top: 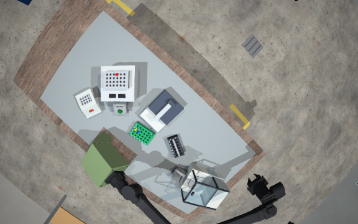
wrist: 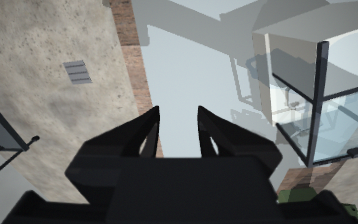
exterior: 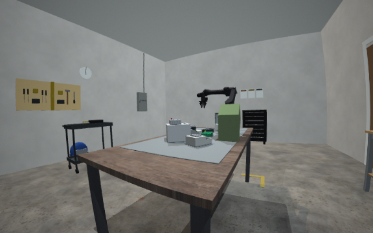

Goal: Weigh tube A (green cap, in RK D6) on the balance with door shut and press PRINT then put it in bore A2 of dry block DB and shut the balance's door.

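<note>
The sliding door is 300 mm behind my hand, 100 mm to the left of it and 80 mm below it. The rest, counted from my hand: magnet block MG: 220 mm behind, 340 mm to the left, 270 mm below; then white print key: 340 mm behind, 210 mm to the left, 220 mm below; then balance pan: 290 mm behind, 70 mm to the left, 210 mm below.
</note>
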